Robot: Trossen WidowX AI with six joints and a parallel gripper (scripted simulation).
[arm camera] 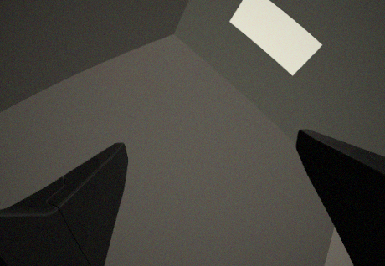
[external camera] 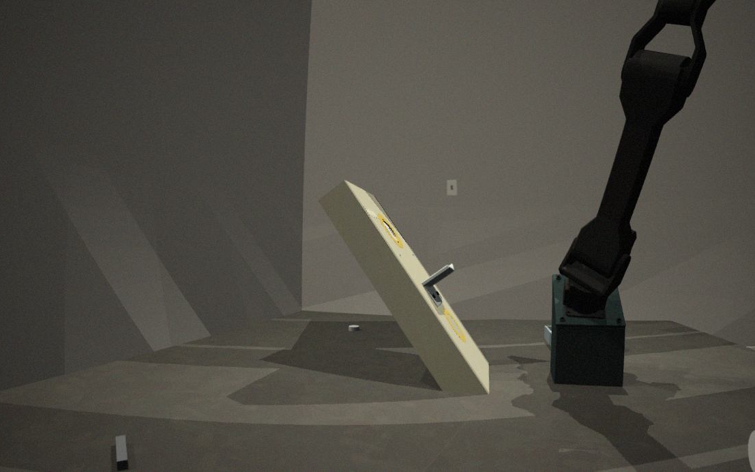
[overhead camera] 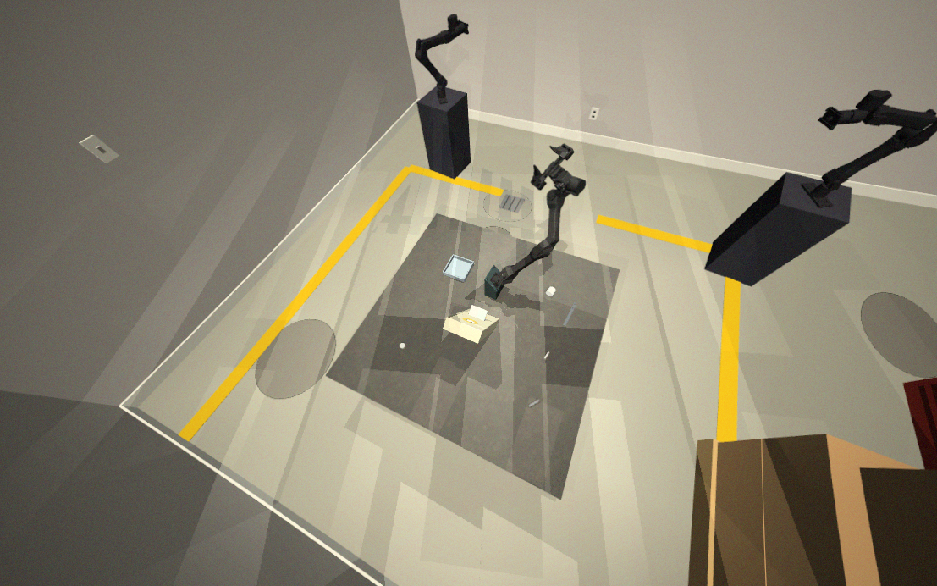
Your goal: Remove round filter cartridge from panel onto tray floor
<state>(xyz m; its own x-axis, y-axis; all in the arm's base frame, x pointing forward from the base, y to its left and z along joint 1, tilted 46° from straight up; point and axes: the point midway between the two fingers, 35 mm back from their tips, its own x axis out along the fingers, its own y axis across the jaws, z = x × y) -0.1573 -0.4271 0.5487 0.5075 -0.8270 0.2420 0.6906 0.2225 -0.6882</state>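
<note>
My gripper tip is 59 cm above the round filter cartridge, 53 cm short of it and 3 cm to the left of it. Round my gripper tip: cream service panel: 67 cm below, 48 cm ahead, 4 cm to the right; then tray: 83 cm below, 37 cm to the right, 15 cm ahead.
</note>
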